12 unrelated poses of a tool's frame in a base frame.
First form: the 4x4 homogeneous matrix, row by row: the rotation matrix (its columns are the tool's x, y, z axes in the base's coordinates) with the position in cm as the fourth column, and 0 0 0 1 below. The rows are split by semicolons.
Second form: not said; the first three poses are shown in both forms.
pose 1, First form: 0.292 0.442 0.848 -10.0; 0.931 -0.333 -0.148 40.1; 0.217 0.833 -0.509 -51.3; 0 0 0 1
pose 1, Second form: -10.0 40.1 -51.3; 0.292 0.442 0.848; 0.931 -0.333 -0.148; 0.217 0.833 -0.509
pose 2, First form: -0.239 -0.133 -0.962 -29.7; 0.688 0.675 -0.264 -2.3; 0.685 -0.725 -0.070 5.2; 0 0 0 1
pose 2, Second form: -29.7 -2.3 5.2; -0.239 -0.133 -0.962; 0.688 0.675 -0.264; 0.685 -0.725 -0.070
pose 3, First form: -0.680 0.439 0.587 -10.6; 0.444 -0.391 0.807 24.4; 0.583 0.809 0.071 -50.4; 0 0 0 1
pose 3, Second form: -10.6 24.4 -50.4; -0.680 0.439 0.587; 0.444 -0.391 0.807; 0.583 0.809 0.071
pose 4, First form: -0.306 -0.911 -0.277 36.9; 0.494 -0.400 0.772 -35.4; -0.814 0.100 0.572 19.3; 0 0 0 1
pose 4, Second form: 36.9 -35.4 19.3; -0.306 -0.911 -0.277; 0.494 -0.400 0.772; -0.814 0.100 0.572
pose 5, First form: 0.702 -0.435 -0.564 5.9; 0.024 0.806 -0.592 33.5; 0.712 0.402 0.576 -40.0; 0 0 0 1
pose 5, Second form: 5.9 33.5 -40.0; 0.702 -0.435 -0.564; 0.024 0.806 -0.592; 0.712 0.402 0.576
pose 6, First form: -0.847 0.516 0.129 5.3; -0.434 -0.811 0.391 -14.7; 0.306 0.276 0.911 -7.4; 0 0 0 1
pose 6, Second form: 5.3 -14.7 -7.4; -0.847 0.516 0.129; -0.434 -0.811 0.391; 0.306 0.276 0.911
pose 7, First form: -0.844 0.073 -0.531 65.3; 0.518 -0.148 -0.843 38.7; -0.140 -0.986 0.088 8.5; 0 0 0 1
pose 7, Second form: 65.3 38.7 8.5; -0.844 0.073 -0.531; 0.518 -0.148 -0.843; -0.140 -0.986 0.088
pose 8, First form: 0.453 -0.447 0.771 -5.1; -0.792 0.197 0.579 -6.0; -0.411 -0.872 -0.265 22.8; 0 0 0 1
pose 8, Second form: -5.1 -6.0 22.8; 0.453 -0.447 0.771; -0.792 0.197 0.579; -0.411 -0.872 -0.265
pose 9, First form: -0.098 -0.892 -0.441 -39.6; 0.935 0.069 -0.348 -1.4; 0.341 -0.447 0.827 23.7; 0 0 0 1
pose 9, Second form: -39.6 -1.4 23.7; -0.098 -0.892 -0.441; 0.935 0.069 -0.348; 0.341 -0.447 0.827
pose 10, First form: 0.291 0.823 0.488 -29.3; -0.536 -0.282 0.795 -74.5; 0.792 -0.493 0.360 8.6; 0 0 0 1
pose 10, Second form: -29.3 -74.5 8.6; 0.291 0.823 0.488; -0.536 -0.282 0.795; 0.792 -0.493 0.360
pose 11, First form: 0.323 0.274 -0.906 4.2; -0.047 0.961 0.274 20.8; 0.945 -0.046 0.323 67.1; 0 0 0 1
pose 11, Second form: 4.2 20.8 67.1; 0.323 0.274 -0.906; -0.047 0.961 0.274; 0.945 -0.046 0.323
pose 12, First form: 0.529 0.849 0.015 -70.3; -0.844 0.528 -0.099 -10.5; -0.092 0.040 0.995 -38.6; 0 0 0 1
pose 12, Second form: -70.3 -10.5 -38.6; 0.529 0.849 0.015; -0.844 0.528 -0.099; -0.092 0.040 0.995
